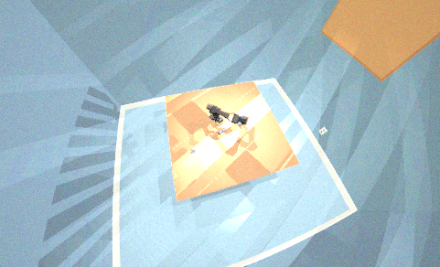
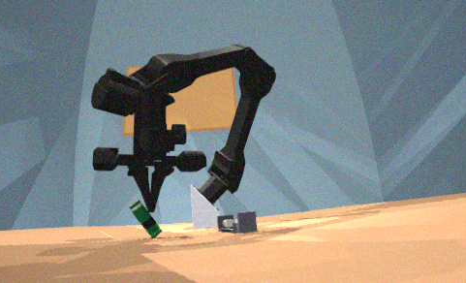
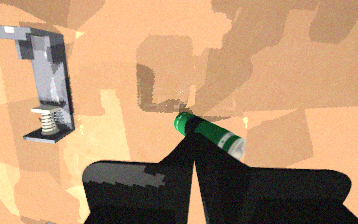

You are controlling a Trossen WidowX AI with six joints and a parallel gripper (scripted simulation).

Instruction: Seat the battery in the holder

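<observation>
Right now the battery is 10 mm to the right of my gripper tip and 10 mm below it. From my gripper tip the other things lie so: dark remote battery door: 340 mm ahead, 290 mm to the left, 40 mm below.
</observation>
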